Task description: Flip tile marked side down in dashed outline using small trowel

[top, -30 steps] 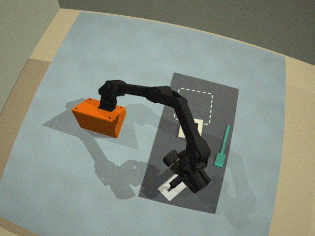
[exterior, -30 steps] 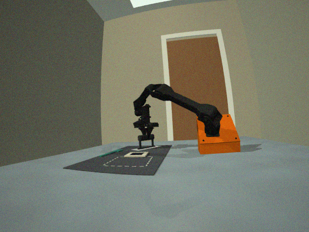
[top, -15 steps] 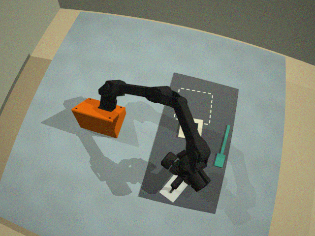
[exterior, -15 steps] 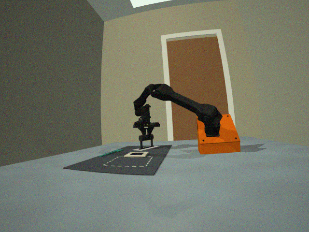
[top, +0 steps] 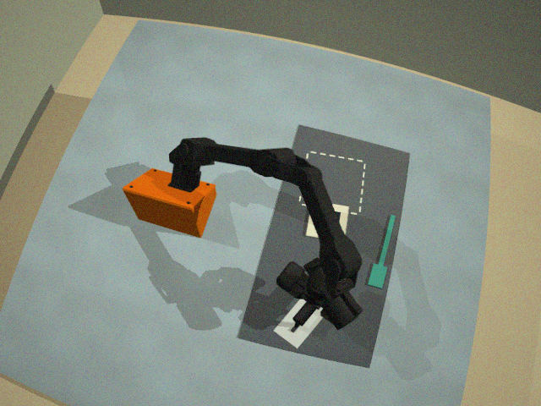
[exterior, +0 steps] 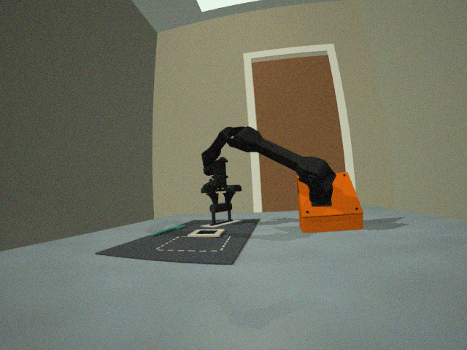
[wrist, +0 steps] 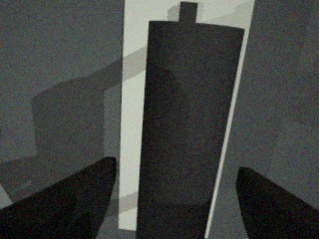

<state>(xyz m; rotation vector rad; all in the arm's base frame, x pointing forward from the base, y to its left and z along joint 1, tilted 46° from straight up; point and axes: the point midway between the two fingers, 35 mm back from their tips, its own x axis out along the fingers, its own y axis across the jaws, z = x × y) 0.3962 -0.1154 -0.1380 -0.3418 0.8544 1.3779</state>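
The trowel is 3 cm below my gripper tip, 2 cm to the left of it and 1 cm ahead of it. Also, from my gripper tip: tile 24 cm to the left, 6 cm below, 3 cm behind; then teal tool 19 cm to the left, 14 cm ahead, 6 cm below; then dark mat 20 cm to the left, 8 cm below.
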